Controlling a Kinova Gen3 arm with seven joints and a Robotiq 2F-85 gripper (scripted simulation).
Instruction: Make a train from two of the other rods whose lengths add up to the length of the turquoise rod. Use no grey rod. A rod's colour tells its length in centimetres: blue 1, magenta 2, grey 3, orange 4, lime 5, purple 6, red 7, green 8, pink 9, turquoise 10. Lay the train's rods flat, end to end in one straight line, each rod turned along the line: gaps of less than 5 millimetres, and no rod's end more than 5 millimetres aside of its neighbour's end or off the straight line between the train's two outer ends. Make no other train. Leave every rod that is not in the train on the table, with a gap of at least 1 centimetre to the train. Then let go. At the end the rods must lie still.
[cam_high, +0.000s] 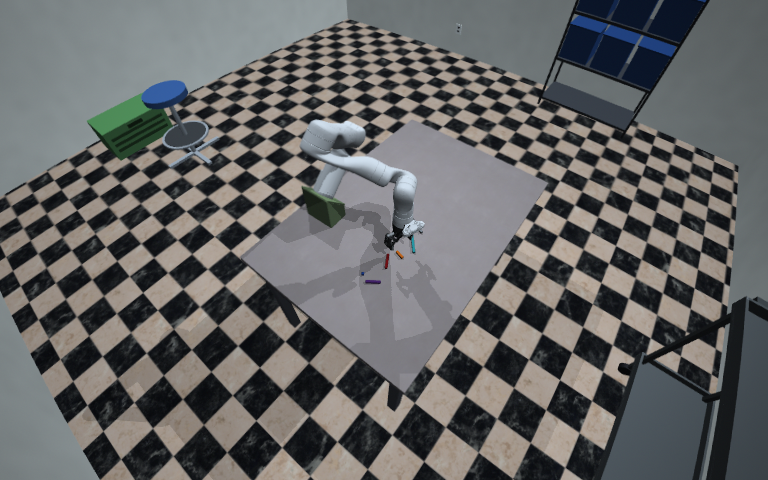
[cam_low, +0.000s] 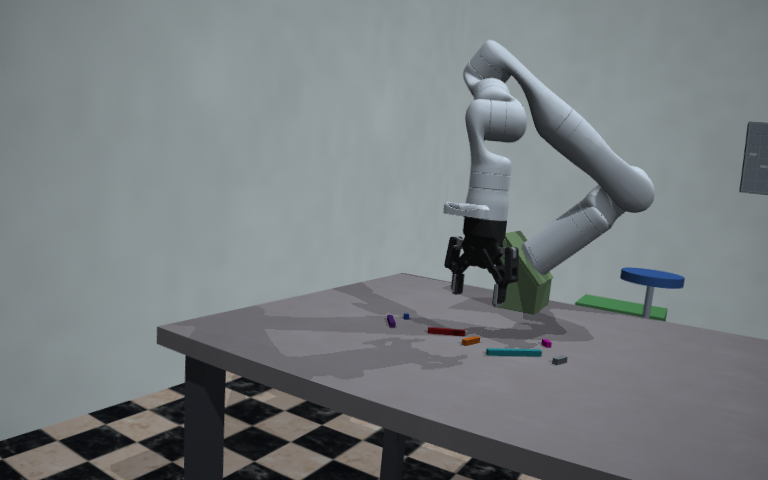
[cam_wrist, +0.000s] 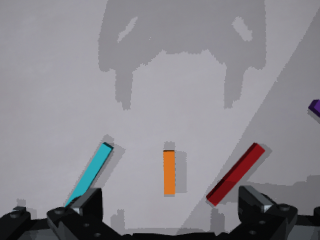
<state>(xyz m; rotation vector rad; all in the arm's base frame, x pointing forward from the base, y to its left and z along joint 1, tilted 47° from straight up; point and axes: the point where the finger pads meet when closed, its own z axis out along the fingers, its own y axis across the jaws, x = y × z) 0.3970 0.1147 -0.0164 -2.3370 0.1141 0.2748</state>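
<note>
The orange rod is 8 cm below my hand. Also, from my hand: magenta rod (11 cm behind, 10 cm to the left, 8 cm below); then red rod (8 cm below, 6 cm to the right, 1 cm behind); then turquoise rod (8 cm to the left, 8 cm below).
</note>
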